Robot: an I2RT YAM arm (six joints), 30 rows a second.
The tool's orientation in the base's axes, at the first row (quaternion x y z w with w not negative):
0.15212, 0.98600, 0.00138, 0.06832
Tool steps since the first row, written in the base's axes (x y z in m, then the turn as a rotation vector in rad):
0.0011, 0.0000, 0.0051, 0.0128, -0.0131, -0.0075
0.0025, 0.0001, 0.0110, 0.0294, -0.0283, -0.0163
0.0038, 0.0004, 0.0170, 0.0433, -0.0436, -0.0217
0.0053, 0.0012, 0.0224, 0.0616, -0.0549, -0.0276
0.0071, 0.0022, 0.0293, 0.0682, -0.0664, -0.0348
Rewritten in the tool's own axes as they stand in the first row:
-0.0017, 0.0004, -0.0049, -0.0150, -0.0088, 0.0094
-0.0038, 0.0011, -0.0106, -0.0341, -0.0186, 0.0206
-0.0058, 0.0019, -0.0163, -0.0511, -0.0291, 0.0281
-0.0077, 0.0033, -0.0215, -0.0709, -0.0345, 0.0367
-0.0100, 0.0049, -0.0281, -0.0797, -0.0437, 0.0449

